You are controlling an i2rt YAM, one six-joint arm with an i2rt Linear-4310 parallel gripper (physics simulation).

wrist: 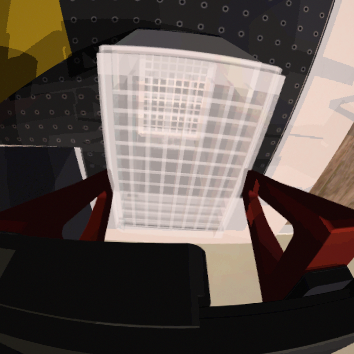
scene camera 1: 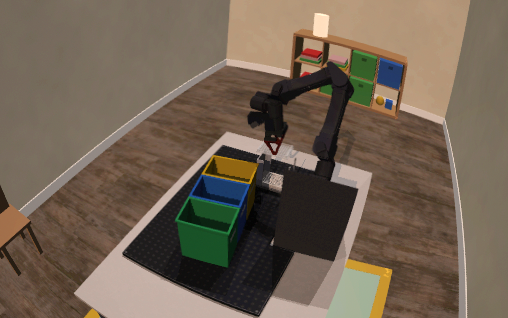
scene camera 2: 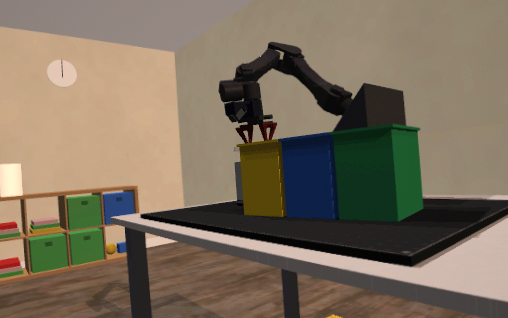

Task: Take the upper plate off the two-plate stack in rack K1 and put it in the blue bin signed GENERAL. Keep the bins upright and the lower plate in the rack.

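Places are measured from the arm's base along level axes (x right, y down, z ahead), in metres.
Pixels of known places: gripper, between the fingertips: (wrist: 176, 176) (scene camera 1: 277, 149); arm's base, origin of its link: (scene camera 1: 320, 185) (scene camera 2: 360, 119).
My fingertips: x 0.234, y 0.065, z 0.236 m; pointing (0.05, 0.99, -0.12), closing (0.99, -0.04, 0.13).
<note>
For each thing: its middle in the pictures, then the offset to it from my fingertips. Level surfaces: height alone.
- clear gridded upper plate, middle of its body: (wrist: 178, 166) (scene camera 1: 275, 148) dx +0.000, dy +0.001, dz +0.007 m
- rack K1, middle of its body: (wrist: 174, 114) (scene camera 1: 277, 172) dx +0.003, dy +0.112, dz -0.013 m
- lower plate, middle of its body: (wrist: 173, 91) (scene camera 1: 274, 180) dx +0.002, dy +0.155, dz -0.003 m
- blue bin, middle of its body: (scene camera 2: 325, 174) (scene camera 1: 219, 209) dx -0.334, dy +0.092, dz +0.078 m
- yellow bin, middle of its body: (scene camera 2: 280, 176) (scene camera 1: 230, 188) dx -0.204, dy +0.092, dz +0.102 m
- green bin, middle of its body: (scene camera 2: 380, 171) (scene camera 1: 208, 233) dx -0.464, dy +0.092, dz +0.055 m
- black perforated mat, height of its surface: dy +0.182 m
My gripper (scene camera 1: 273, 151) (scene camera 2: 258, 140) (wrist: 176, 176) is shut on the clear gridded upper plate (scene camera 1: 283, 150) (wrist: 175, 162), with a red finger at each long side. The plate is held above rack K1 (scene camera 1: 264, 166) (wrist: 180, 38), apart from it. In scene camera 1, the lower plate (scene camera 1: 273, 179) shows pale and gridded low in the rack; in the wrist view a finer grid shows through the held plate. The blue bin (scene camera 1: 220, 190) (scene camera 2: 307, 177) stands upright between the yellow and green bins. Its GENERAL sign cannot be read here.
The yellow bin (scene camera 1: 231, 168) (scene camera 2: 262, 180) (wrist: 30, 35) stands nearest the rack; the green bin (scene camera 1: 206, 242) (scene camera 2: 367, 175) stands at the far end of the row. A large dark panel (scene camera 1: 316, 215) (scene camera 2: 384, 106) stands beside the arm base. The bins stand on a black perforated mat (scene camera 1: 165, 250) (scene camera 2: 370, 237).
</note>
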